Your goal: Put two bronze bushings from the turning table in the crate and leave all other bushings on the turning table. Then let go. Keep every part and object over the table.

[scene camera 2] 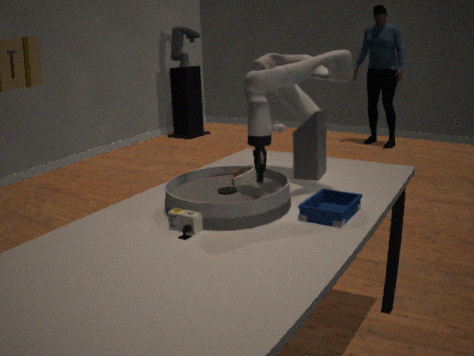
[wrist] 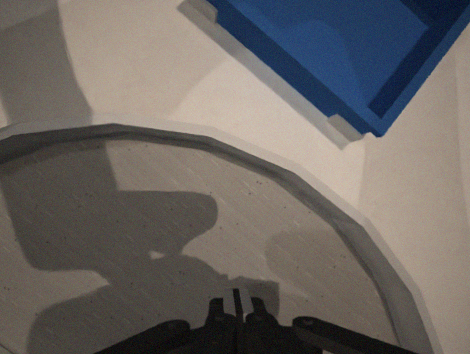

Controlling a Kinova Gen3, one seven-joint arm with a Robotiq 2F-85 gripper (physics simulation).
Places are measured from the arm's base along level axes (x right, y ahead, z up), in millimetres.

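Pixels of known places: gripper, between the fingertips: [scene camera 2: 260, 183] [wrist: 235, 306]; arm's base, origin of its link: [scene camera 2: 311, 117].
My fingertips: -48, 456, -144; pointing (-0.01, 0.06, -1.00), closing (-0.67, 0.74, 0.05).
For each thing: its top centre in the pictures, then the offset to it from my fingertips, as dx, dy, dz. "spot": a spot on its surface instead.
- blue crate, centre of its top: [scene camera 2: 331, 199] -220, -80, -45
- pale divider, a spot on its surface: [scene camera 2: 244, 177] spot: +127, -87, -21
- dark disc, centre of its top: [scene camera 2: 227, 189] +123, +20, -34
- white box, centre of its top: [scene camera 2: 184, 212] +105, +253, -37
- dark knob, a spot on its surface: [scene camera 2: 187, 230] spot: +69, +283, -77
The round grey turning table [scene camera 2: 230, 214] [wrist: 371, 250] has a raised wall. Small orange-brown shapes [scene camera 2: 241, 173], possibly bushings, show behind its pale divider in the scene view; their number and kind are too small to tell. No bushing shows in the wrist view. The blue crate [scene camera 2: 320, 215] [wrist: 310, 75] stands on the table, to the right of the turning table in the scene view; no bushing shows in the visible part of it. My gripper [scene camera 2: 260, 180] [wrist: 235, 306] is shut, with nothing between its fingers, and points down over the turning table's surface, right of the divider.
A pale divider [scene camera 2: 244, 177] and a dark disc [scene camera 2: 227, 190] are inside the turning table. A white box [scene camera 2: 185, 221] with a dark knob [scene camera 2: 187, 230] stands at its near side. The arm's grey pedestal [scene camera 2: 310, 147] stands behind. A person [scene camera 2: 384, 55] stands beyond the table.
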